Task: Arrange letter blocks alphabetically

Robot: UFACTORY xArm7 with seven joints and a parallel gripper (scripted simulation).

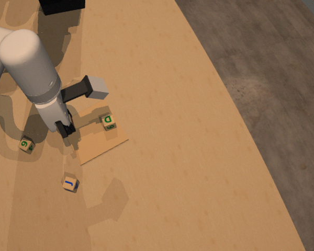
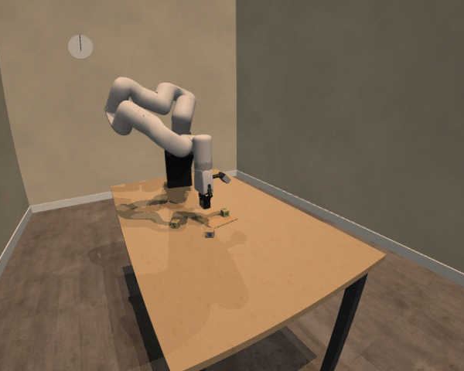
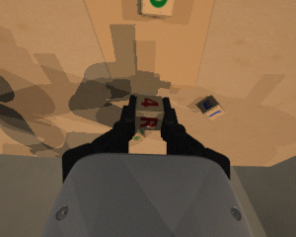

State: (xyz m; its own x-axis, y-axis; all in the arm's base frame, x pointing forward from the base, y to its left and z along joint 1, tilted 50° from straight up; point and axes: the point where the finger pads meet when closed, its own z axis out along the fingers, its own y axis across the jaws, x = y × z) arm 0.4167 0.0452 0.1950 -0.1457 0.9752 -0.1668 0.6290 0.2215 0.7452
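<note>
Now: hand 9 cm above the tan mat, 5 cm to the right of it and 1 cm past it. Round my hand: green D block (9 cm to the left, 7 cm below, 2 cm behind).
</note>
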